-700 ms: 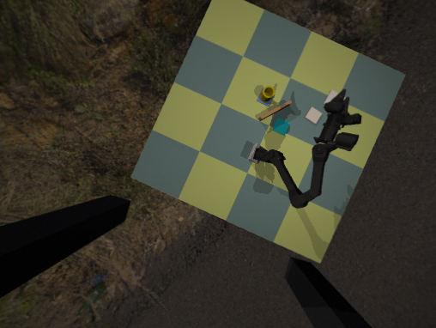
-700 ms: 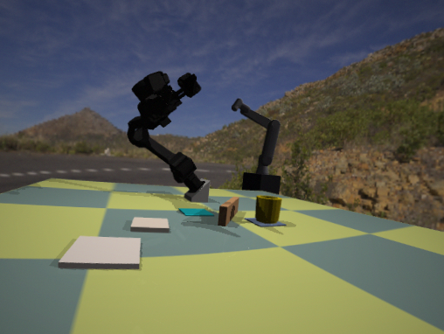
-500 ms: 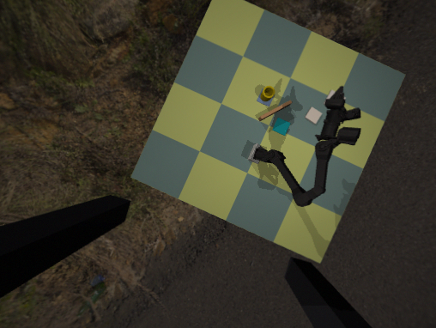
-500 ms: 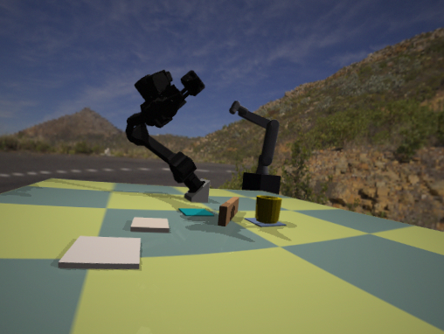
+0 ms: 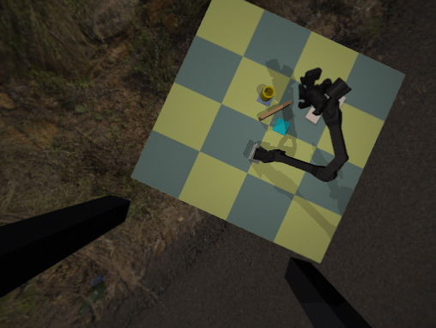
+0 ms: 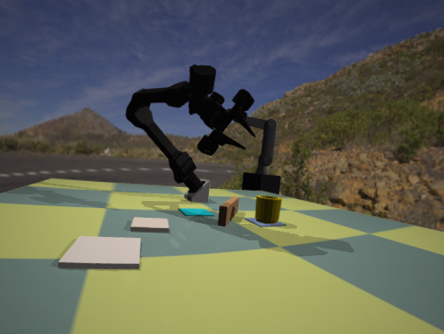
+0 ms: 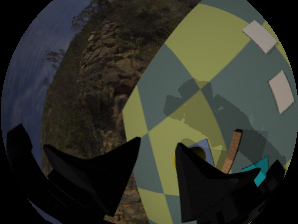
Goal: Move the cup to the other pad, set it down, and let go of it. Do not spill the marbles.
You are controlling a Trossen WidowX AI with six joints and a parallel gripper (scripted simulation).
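Now: the yellow cup 3 cm behind my gripper tip, 11 cm to the left of it and 17 cm below it. Round my gripper tip: brown wooden bar 10 cm behind, 3 cm to the left, 19 cm below; then blue-grey pad 3 cm behind, 11 cm to the left, 22 cm below; then teal pad 17 cm behind, 4 cm to the right, 22 cm below.
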